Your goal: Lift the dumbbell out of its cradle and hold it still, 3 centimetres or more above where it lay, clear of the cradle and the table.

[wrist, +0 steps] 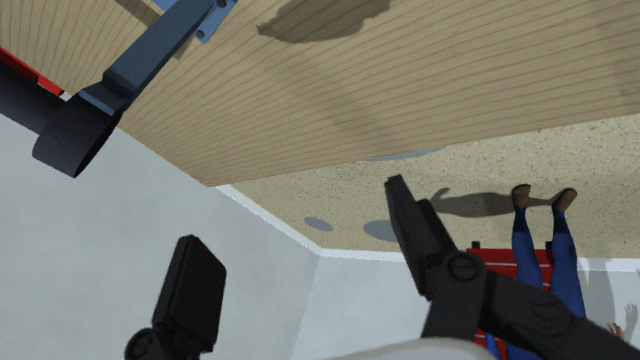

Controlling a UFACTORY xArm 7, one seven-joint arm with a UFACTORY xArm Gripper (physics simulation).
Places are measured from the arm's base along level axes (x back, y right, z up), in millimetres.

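Pixels of known places: gripper, between the fingertips: [296, 227].
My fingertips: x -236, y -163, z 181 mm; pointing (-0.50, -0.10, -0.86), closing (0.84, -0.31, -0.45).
Observation:
Behind a point stands the place of what it marks.
A dark, round-ended piece [75, 135] {x -435, y -83, z 142 mm} at the left, with a dark bar running off the left edge, looks like part of the dumbbell; the rest is outside the view. It meets the end of a blue-grey arm [150, 55] {x -445, y -86, z 26 mm}, which looks like part of the cradle and rises from a blue screwed plate on the wooden table [300, 115] {x -465, y -313, z -106 mm}. My gripper [296, 227] {x -236, y -163, z 181 mm} is wide open, with no object between its fingers. Its fingers stand to the right of and below the dark piece in the view, apart from it.
The table edge runs across the middle of the view. Beyond it are a speckled floor [500, 165], pale walls [100, 240] and a standing figure in blue trousers [525, 250] near a red object [492, 256]. Another red object [50, 85] shows at the left edge.

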